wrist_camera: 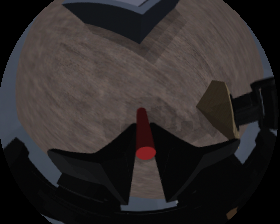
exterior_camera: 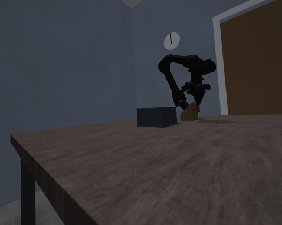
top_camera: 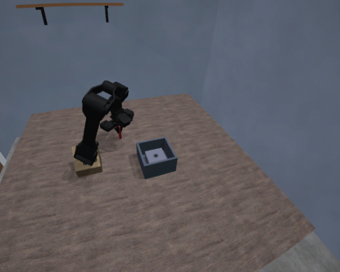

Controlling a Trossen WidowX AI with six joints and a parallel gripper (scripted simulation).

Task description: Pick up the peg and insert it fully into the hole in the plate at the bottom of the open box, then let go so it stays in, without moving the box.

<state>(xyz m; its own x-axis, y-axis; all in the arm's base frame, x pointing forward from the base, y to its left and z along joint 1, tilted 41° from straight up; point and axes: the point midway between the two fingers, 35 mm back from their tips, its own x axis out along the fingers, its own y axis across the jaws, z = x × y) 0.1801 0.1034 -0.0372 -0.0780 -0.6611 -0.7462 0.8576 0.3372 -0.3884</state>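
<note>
The grey plate lies 130 mm ahead of my hand, 190 mm to the right of it and 90 mm below it. Also, from my hand: box: 130 mm ahead, 190 mm to the right, 110 mm below; then red peg: 40 mm below.
</note>
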